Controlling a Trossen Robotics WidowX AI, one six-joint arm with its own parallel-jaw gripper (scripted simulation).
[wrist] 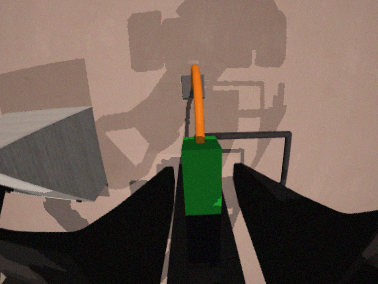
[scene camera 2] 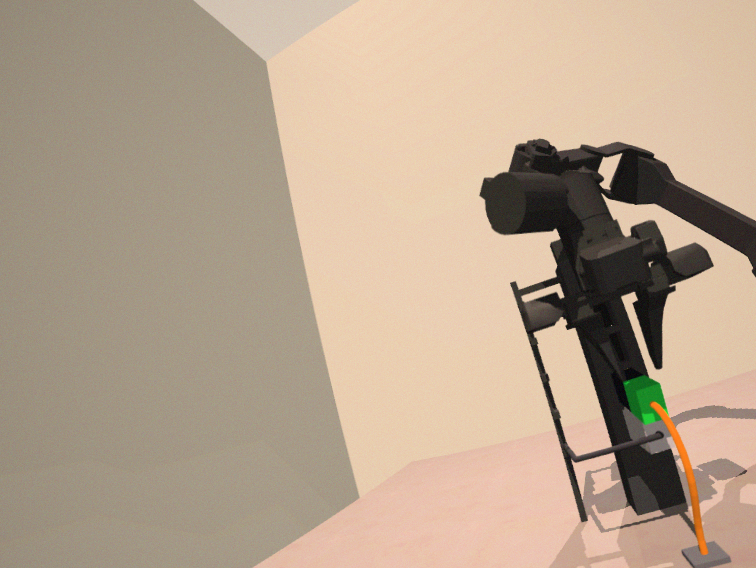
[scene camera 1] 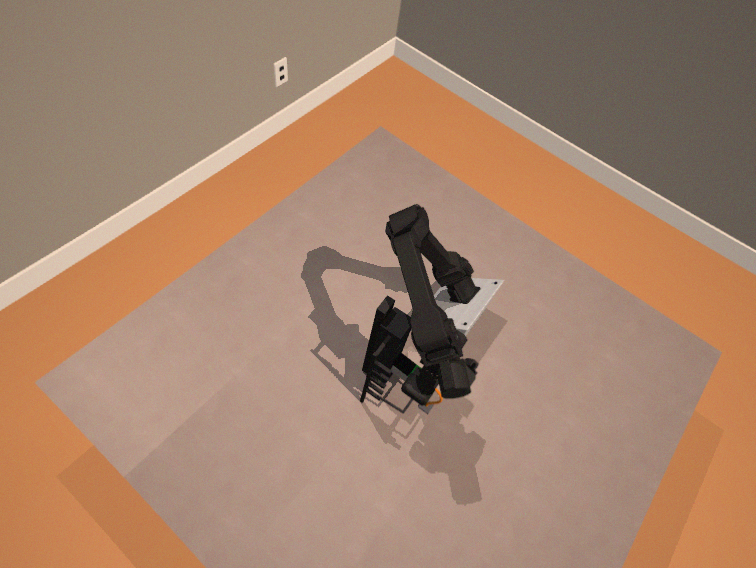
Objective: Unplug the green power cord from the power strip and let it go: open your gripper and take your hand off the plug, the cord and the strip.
Scene:
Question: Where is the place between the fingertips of the gripper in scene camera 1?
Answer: At 427, 376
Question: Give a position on a green plug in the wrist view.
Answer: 201, 162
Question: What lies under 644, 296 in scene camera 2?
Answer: The gripper.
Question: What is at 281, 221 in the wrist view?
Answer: The gripper.

